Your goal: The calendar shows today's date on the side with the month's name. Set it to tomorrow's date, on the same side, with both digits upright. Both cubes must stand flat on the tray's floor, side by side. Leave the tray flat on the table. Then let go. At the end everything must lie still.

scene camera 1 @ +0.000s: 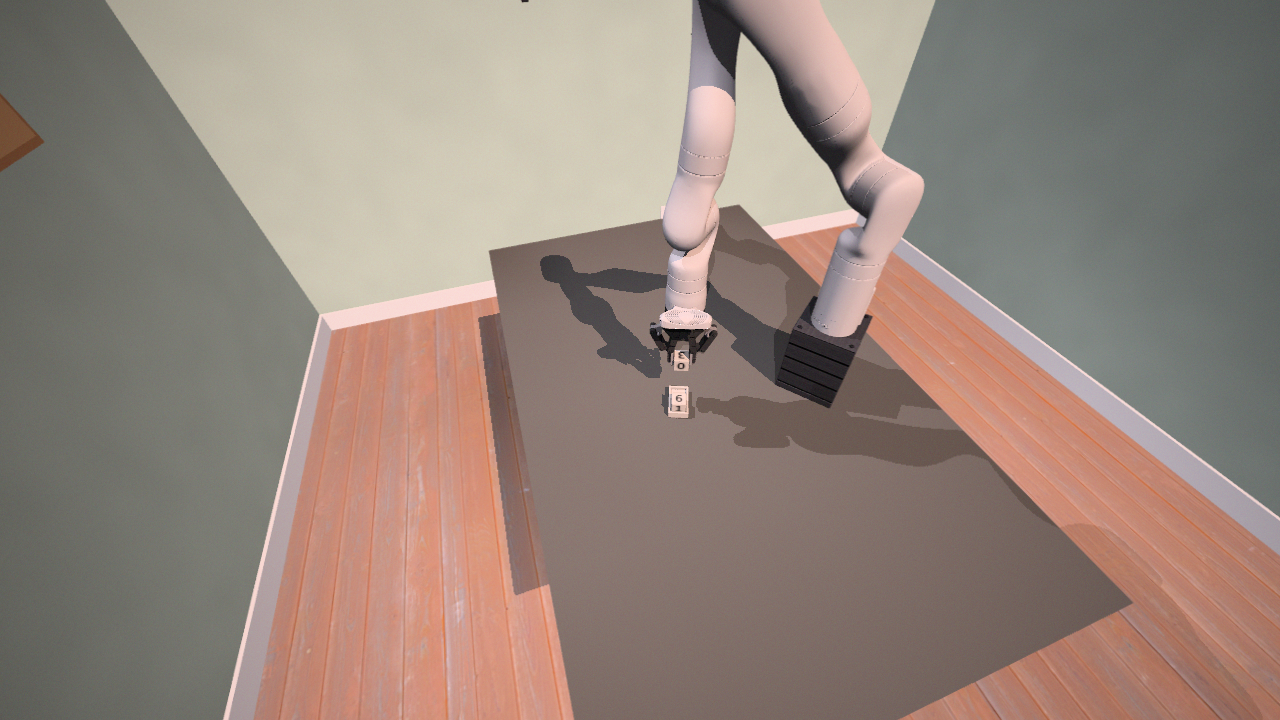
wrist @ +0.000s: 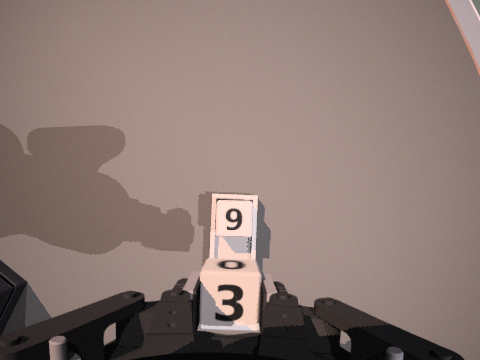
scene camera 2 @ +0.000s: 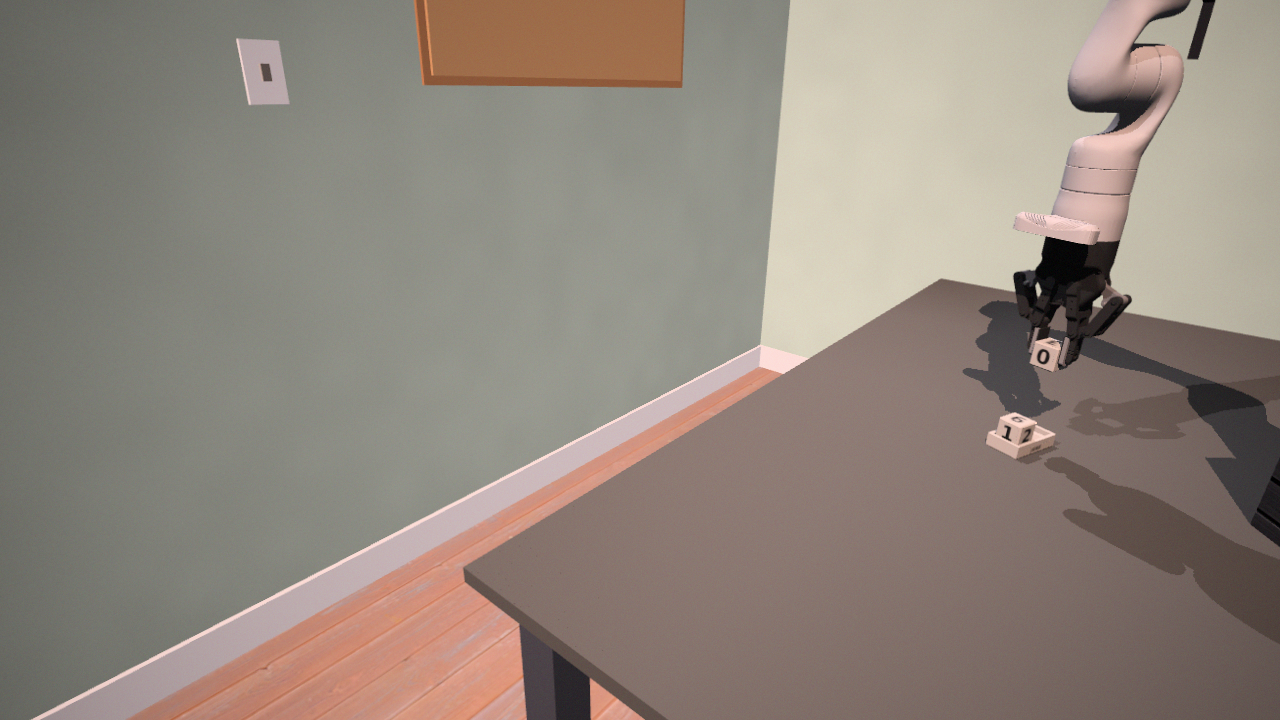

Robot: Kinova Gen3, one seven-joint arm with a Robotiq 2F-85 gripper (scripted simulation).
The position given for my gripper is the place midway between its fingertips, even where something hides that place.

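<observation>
Scene camera 2 gives me a pale tray (scene camera 2: 1016, 451) along with my gripper (scene camera 2: 1049, 359). In the wrist view I can see my gripper (wrist: 230, 288), and the tray (wrist: 220, 247) is there too. Then there's scene camera 1, and that one shows my gripper (scene camera 1: 680, 362) as well.
</observation>
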